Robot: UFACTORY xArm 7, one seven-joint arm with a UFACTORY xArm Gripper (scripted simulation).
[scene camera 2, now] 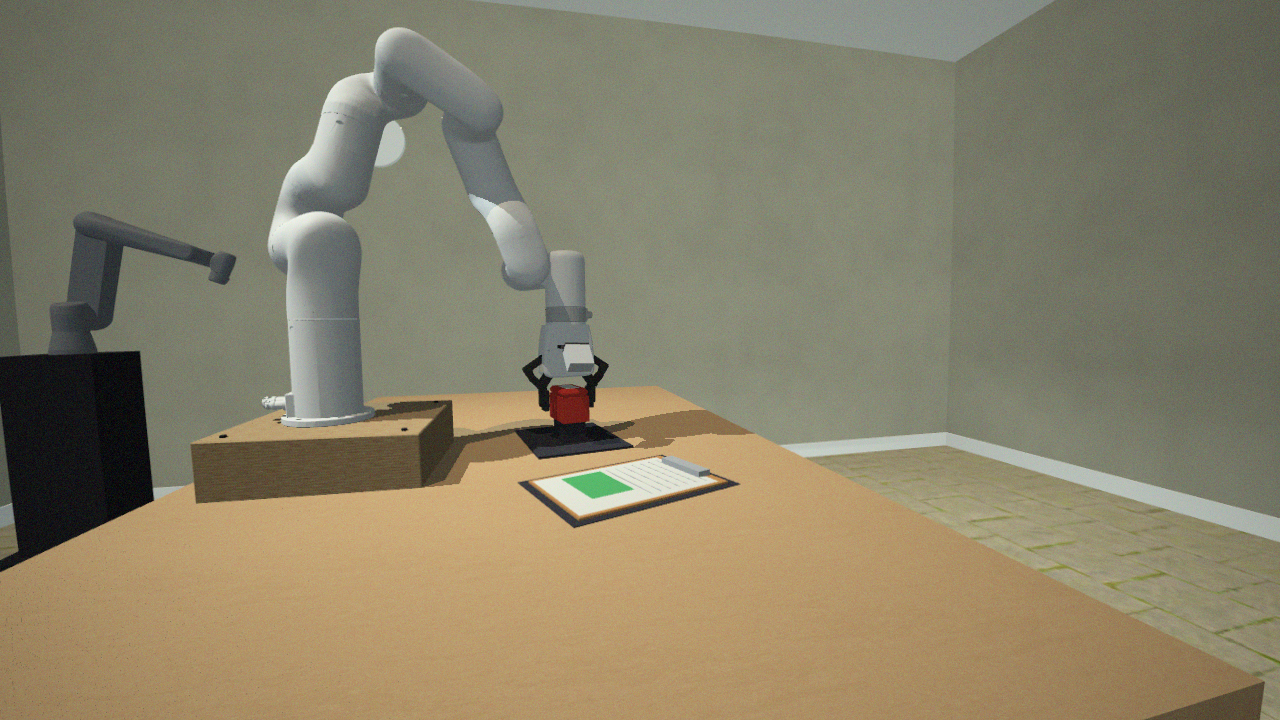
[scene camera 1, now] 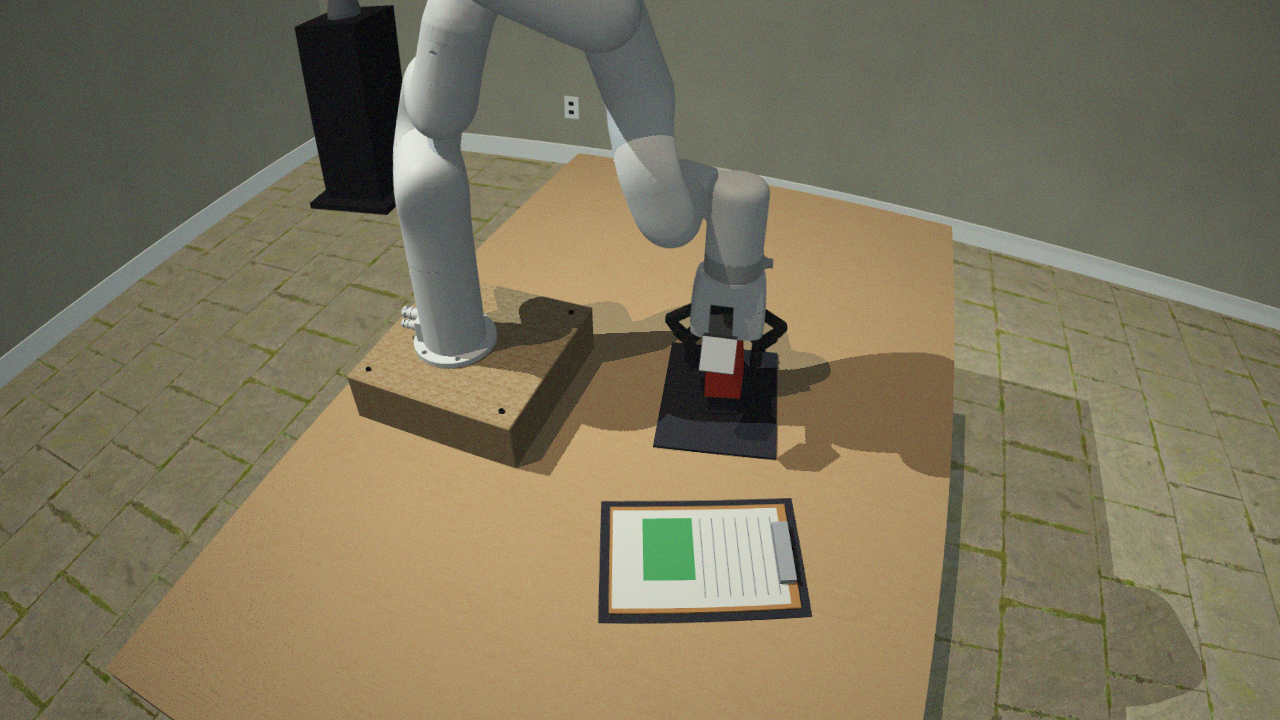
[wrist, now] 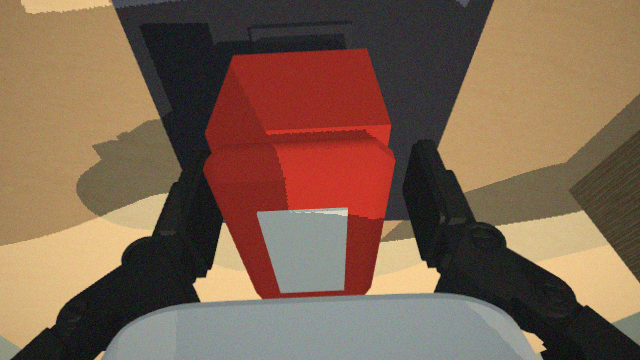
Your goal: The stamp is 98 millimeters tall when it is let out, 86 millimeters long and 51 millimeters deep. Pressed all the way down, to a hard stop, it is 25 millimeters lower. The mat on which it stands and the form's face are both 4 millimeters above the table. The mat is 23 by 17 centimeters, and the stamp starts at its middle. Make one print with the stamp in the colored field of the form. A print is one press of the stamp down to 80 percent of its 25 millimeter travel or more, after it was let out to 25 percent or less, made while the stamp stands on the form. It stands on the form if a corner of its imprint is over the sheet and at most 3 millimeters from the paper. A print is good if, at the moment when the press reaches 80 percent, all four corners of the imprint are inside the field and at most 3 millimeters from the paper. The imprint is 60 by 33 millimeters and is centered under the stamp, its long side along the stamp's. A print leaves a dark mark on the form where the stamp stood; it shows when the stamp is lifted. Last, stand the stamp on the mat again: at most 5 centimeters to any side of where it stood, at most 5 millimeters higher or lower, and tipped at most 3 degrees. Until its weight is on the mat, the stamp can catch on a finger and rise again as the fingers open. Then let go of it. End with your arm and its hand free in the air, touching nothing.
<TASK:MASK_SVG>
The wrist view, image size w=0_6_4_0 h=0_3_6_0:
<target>my gripper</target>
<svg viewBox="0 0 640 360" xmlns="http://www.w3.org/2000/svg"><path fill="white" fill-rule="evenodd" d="M640 346L588 305L582 306L577 302L572 288L561 278L507 248L506 239L500 230L491 224L476 222L454 172L446 170L434 141L430 139L418 140L417 144L412 145L402 190L421 260L426 261L428 268L436 268L437 272L441 274L433 293L201 302L193 284L197 278L206 278L208 270L212 269L223 216L202 171L206 159L211 154L207 153L206 150L191 150L178 182L174 182L171 186L152 235L132 242L124 250L120 266L70 299L58 313L56 324L51 328L46 327L11 360L94 360L102 351L105 352L100 360L539 360L522 330L535 334L543 341L542 345L551 352L556 360L640 360Z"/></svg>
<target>red stamp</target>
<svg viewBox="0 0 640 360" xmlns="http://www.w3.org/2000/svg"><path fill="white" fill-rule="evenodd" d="M352 20L251 25L250 32L255 54L233 55L205 131L212 154L206 159L203 168L204 175L254 289L262 299L365 295L372 285L395 158L393 151L388 148L391 122L367 49L352 49Z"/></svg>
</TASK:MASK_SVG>
